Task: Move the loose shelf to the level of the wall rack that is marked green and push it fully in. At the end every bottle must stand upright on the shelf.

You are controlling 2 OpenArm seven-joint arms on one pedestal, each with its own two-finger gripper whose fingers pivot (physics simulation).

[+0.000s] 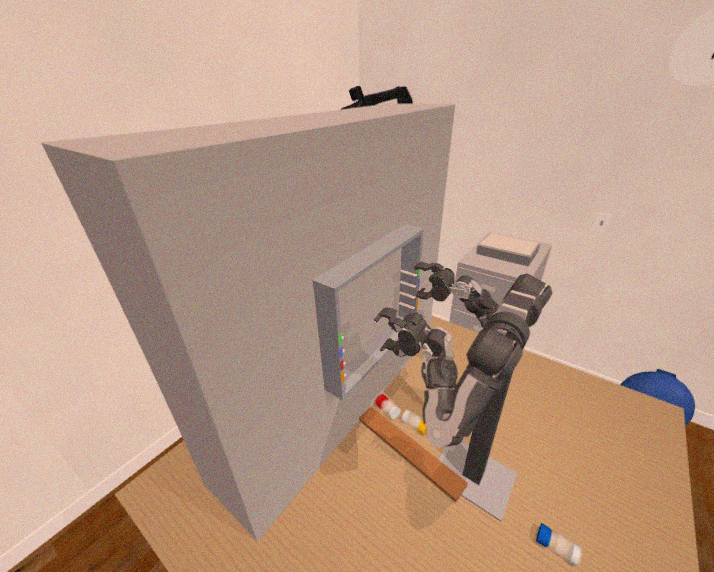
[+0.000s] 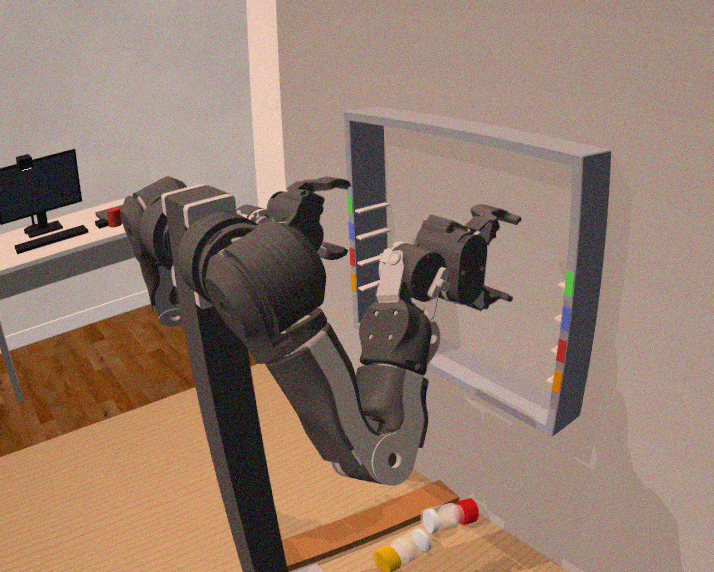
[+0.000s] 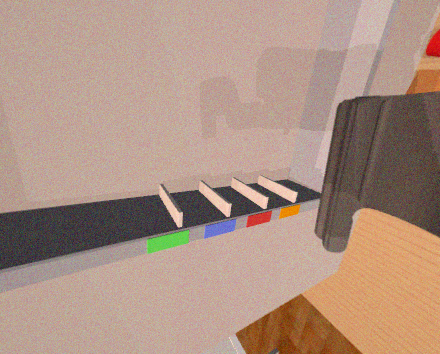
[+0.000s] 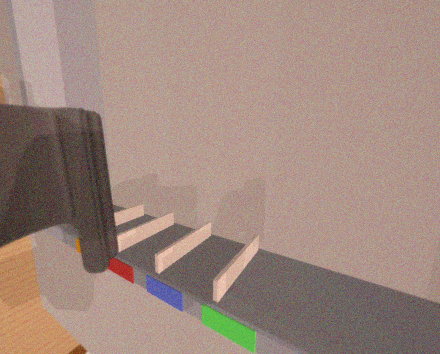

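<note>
The loose shelf (image 1: 414, 452) (image 2: 369, 524), a long brown board, lies on the table below the rack. A red-capped bottle (image 1: 387, 406) (image 2: 449, 515) and a yellow-capped bottle (image 1: 413, 421) (image 2: 402, 551) lie on their sides beside it. A blue-capped bottle (image 1: 558, 545) lies on its side farther off. The grey wall rack (image 1: 369, 256) (image 2: 476, 132) holds no shelf; its green mark (image 1: 340, 339) (image 2: 569, 284) (image 3: 168, 241) (image 4: 229, 327) is the topmost. My left gripper (image 1: 381, 333) (image 2: 347, 219) and right gripper (image 1: 418, 281) (image 2: 515, 259) are open and empty before the rack, high above the shelf.
The rack hangs on a thick grey wall (image 1: 238, 268). My dark pedestal (image 2: 232, 452) stands on a grey base plate (image 1: 494, 491), near one end of the shelf. The wooden table (image 1: 595, 452) carries the bottles. A cabinet (image 1: 476, 265) and a blue ball (image 1: 661, 393) stand beyond it.
</note>
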